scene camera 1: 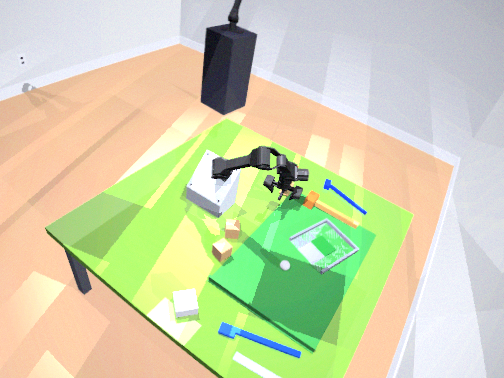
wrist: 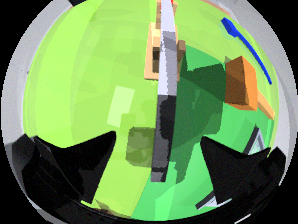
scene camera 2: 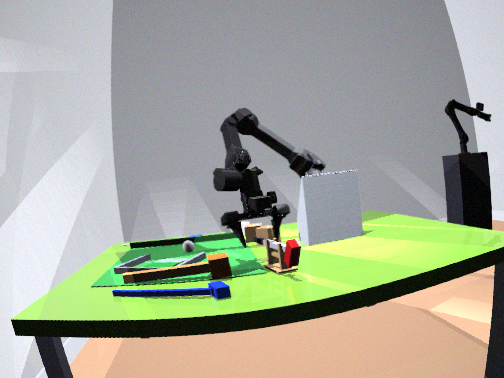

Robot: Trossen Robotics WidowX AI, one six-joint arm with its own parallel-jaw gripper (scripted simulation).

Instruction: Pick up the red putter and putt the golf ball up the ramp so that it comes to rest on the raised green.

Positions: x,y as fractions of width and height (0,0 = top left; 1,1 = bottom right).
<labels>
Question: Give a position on a dark green mat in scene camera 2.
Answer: At 0.48,0.69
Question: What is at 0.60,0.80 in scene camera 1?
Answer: A dark green mat.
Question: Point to a blue putter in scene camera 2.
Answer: At 0.44,0.77
</labels>
